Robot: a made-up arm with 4 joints.
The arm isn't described. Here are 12 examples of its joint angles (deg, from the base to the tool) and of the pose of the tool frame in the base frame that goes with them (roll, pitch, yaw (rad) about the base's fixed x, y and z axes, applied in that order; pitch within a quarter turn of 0, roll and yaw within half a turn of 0; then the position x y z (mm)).
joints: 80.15 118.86 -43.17 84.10
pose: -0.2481 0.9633 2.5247 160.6 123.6 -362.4
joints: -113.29 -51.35 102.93 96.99
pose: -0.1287 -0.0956 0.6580 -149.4 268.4 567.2
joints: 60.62 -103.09 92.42 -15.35
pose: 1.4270 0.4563 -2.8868 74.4 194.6 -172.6
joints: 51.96 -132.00 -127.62 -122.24
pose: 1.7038 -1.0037 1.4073 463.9 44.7 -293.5
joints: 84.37 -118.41 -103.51 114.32
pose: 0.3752 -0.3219 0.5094 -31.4 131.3 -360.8
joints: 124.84 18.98 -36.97 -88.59
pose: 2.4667 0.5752 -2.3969 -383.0 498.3 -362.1
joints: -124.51 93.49 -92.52 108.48
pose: -2.8597 -0.5571 0.0717 -346.7 208.9 399.1
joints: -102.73 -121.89 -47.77 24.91
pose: 1.8691 -0.5434 2.6670 56.6 158.2 692.8
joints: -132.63 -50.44 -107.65 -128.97
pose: -0.0087 0.8047 -2.0754 -276.4 90.2 643.2
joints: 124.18 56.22 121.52 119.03
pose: -2.3171 -0.0344 0.4941 -226.9 290.8 -376.6
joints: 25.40 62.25 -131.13 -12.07
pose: -1.3215 0.3257 -2.7624 571.1 174.5 -199.6
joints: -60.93 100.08 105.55 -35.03
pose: -2.2696 -0.2285 -2.9676 94.4 235.9 335.9
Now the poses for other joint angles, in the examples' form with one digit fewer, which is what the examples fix.
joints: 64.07 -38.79 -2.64 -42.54
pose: -1.489 1.088 -0.077 -3 424 -443
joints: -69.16 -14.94 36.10 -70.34
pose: -2.295 -0.777 0.925 284 431 347
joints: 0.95 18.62 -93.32 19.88
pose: 0.310 0.323 -1.637 629 273 177
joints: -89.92 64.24 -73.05 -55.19
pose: 0.607 -0.295 -0.449 -123 353 790
